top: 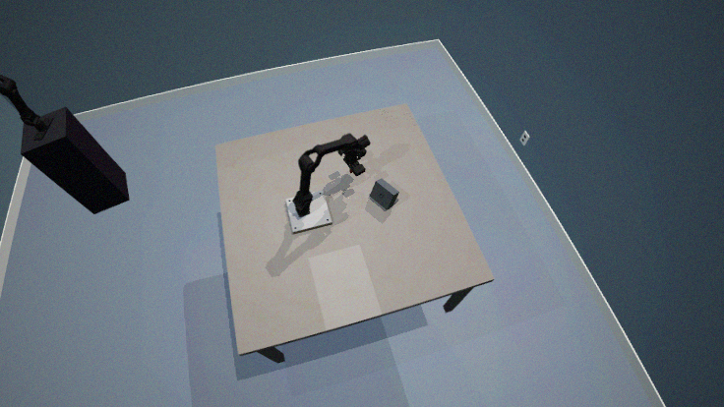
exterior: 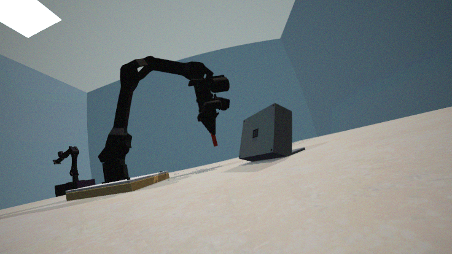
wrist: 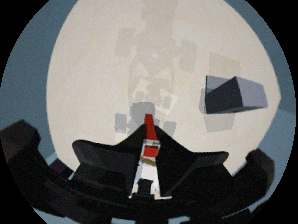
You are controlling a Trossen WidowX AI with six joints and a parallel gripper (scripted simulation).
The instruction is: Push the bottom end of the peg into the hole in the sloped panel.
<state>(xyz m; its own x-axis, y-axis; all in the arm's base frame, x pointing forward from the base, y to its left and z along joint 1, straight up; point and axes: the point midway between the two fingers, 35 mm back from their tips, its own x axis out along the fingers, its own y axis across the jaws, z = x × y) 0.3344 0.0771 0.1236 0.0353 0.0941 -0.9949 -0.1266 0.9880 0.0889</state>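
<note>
The sloped panel lies 20 cm to the right of my gripper tip, 10 cm ahead of it and 6 cm below it. The rest, counted from my gripper tip: red peg (2 cm above).
</note>
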